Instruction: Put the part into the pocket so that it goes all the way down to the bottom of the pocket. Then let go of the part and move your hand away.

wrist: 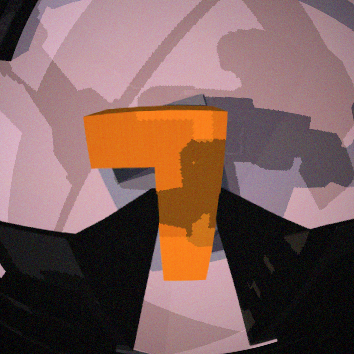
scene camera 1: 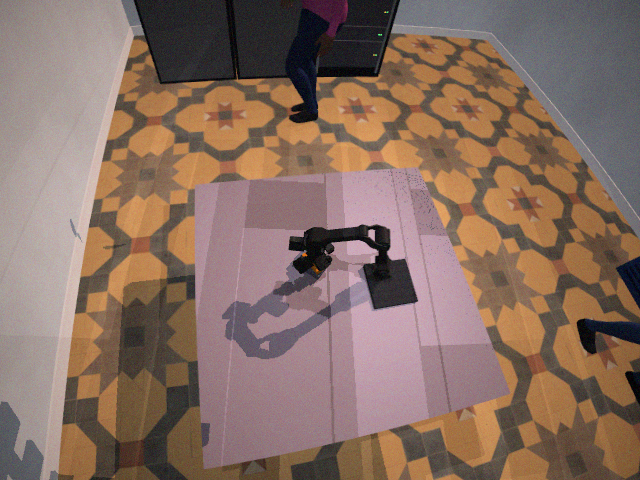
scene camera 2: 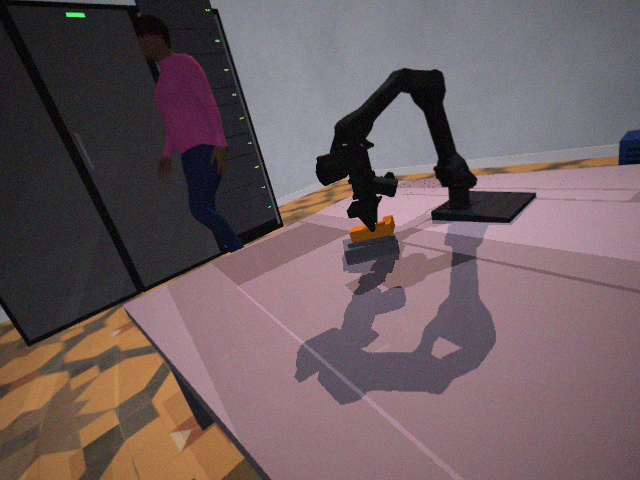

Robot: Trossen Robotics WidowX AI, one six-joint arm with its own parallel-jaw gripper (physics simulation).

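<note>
The orange L-shaped part is held between the fingers of my gripper, which is shut on its long leg. The dark grey block with the pocket sits on the table right under the part. In scene camera 2 the part's underside is at or just over the block's top; whether they touch I cannot tell. In the wrist view the block's edges are turned a little against the part's edges. The part hides most of the block and pocket there.
The arm's black base plate stands on the pink table, to the right of the block. Shadows of the arm fall across the table. A person in a pink top stands beyond the table, near dark cabinets.
</note>
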